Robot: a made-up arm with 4 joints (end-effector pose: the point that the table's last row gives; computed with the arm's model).
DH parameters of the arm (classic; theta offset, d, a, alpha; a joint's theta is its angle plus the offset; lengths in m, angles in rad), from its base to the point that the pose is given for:
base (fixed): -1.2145 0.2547 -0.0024 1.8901
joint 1: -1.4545 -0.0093 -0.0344 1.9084
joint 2: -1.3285 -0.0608 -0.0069 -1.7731
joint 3: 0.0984 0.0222 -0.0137 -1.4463
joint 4: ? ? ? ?
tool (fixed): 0.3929 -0.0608 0 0
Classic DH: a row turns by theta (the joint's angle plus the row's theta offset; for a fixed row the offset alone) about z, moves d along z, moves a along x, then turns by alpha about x.
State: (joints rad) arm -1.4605 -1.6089 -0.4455 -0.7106
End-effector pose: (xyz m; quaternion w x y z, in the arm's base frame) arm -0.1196 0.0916 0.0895 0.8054 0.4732 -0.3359 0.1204
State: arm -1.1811 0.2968 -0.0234 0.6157
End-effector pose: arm -0.2054 -0.0094 0.1495 0.8289 0.5020 -0.1432 0.2009
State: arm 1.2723 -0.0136 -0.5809 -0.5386
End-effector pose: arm -0.2637 -0.0039 0.2970 0.8289 -0.5213 0.1999 0.0338
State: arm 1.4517 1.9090 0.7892 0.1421
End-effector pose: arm -0.0841 0.2133 0.1701 0.5401 -0.4584 0.3149 -0.6317
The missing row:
joint 4: 0.1101 0.0156 -0.2006 -1.4725
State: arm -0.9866 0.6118 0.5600 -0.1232
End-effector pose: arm -0.1857 -0.0707 0.3472 0.8592 0.3341 0.3673 0.1233
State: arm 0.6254 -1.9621 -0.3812 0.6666
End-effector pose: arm 0.1868 -0.1132 0.3880 0.0169 0.4259 0.8252 -0.3705
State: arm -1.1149 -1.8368 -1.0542 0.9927
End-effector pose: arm 0.2370 -0.0176 0.1417 0.2758 -0.0819 -0.9539 0.0853
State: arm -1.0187 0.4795 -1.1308 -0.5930
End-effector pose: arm 0.0090 -0.2626 0.1402 0.3738 0.3709 0.2530 0.8116
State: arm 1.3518 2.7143 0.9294 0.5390
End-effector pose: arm -0.0567 0.2540 0.2825 0.4435 -0.4327 0.6169 -0.4853
